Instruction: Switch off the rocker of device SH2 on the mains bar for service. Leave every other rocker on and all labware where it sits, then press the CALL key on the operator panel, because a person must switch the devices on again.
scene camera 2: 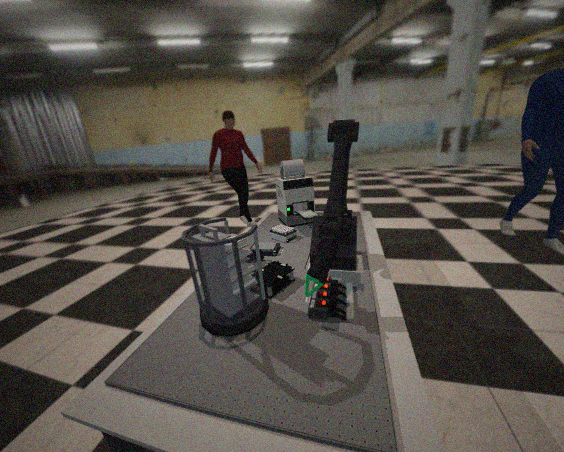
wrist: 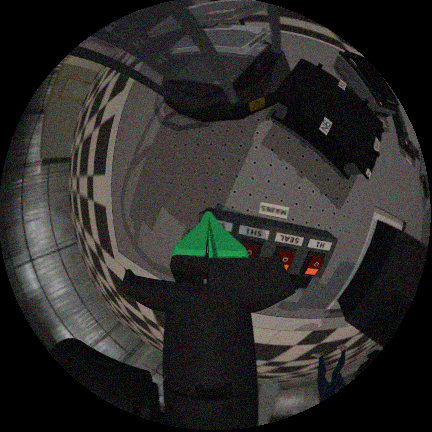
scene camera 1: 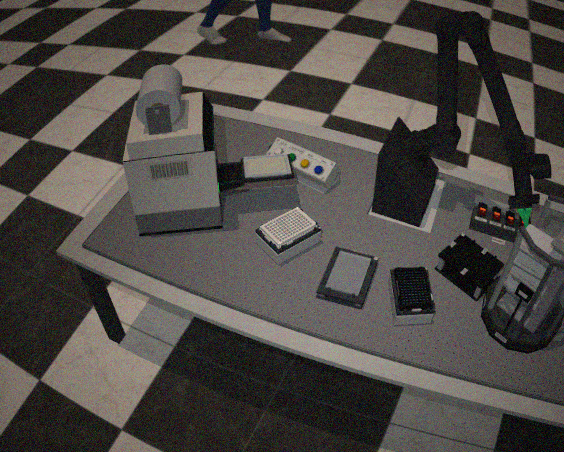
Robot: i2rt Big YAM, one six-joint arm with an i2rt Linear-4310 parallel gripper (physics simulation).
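Places are measured from the arm's base along level axes (x ahead, y left, z up), in metres.
Where they show: gripper, between the fingertips: [scene camera 2: 306,296] [wrist: 207,215]; arm's base, origin of its link: [scene camera 1: 409,149].
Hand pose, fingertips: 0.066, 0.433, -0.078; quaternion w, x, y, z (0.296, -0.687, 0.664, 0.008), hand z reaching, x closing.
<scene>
Things, the pixels of their top centre, and the offset from my fingertips, as dx, dy, dz. "spot": a spot on its surface instead.
- dark mains bar, a spot on its surface: [wrist: 274,226] spot: +0.001, -0.080, -0.034
- SEAL rocker, centre of its top: [wrist: 283,263] -0.040, -0.108, -0.019
- H1 rocker, centre of its top: [wrist: 314,268] -0.035, -0.158, -0.019
- SH1 rocker, centre of its top: [wrist: 247,256] -0.045, -0.059, -0.019
- operator panel, a spot on its surface: [scene camera 1: 322,185] spot: +0.071, -0.655, -0.057
- black N6 block, centre of its top: [wrist: 346,100] [scene camera 1: 473,255] [scene camera 2: 271,268] +0.190, -0.141, +0.004
- black rack, centre of its top: [scene camera 1: 413,286] [scene camera 2: 249,254] +0.361, -0.264, -0.003
- flat tray, centre of its top: [scene camera 1: 349,271] [scene camera 2: 264,245] +0.363, -0.440, -0.037
- white well plate, centre of its top: [scene camera 1: 288,225] [scene camera 2: 282,228] +0.317, -0.639, -0.003
- sealer-like machine, centre of its top: [scene camera 1: 162,76] [scene camera 2: 292,160] +0.338, -0.991, +0.384
The dark mains bar [scene camera 1: 483,225] [wrist: 274,226] stands near the back table edge. In the wrist view, the SEAL rocker [wrist: 286,260] and H1 rocker [wrist: 315,264] show lit orange parts. The SH1 rocker [wrist: 252,250] is partly covered. My gripper [scene camera 1: 524,224] [wrist: 207,215] is shut and empty, its green fingers low over the bar's SH2 end. They cover the SH2 rocker and most of its label, so its state and any contact are hidden there. Scene camera 2 shows several orange lights beside the fingers. The operator panel [scene camera 1: 322,185] has white, green, yellow and blue keys; their labels are unreadable.
A round caged rack [scene camera 1: 542,345] [scene camera 2: 232,320] stands forward of the bar. A black N6 block [scene camera 1: 470,265] [wrist: 320,110] lies nearby. Further left are a black rack [scene camera 1: 412,290], a flat tray [scene camera 1: 348,272], a white well plate [scene camera 1: 289,227] and a sealer-like machine [scene camera 1: 172,185].
</scene>
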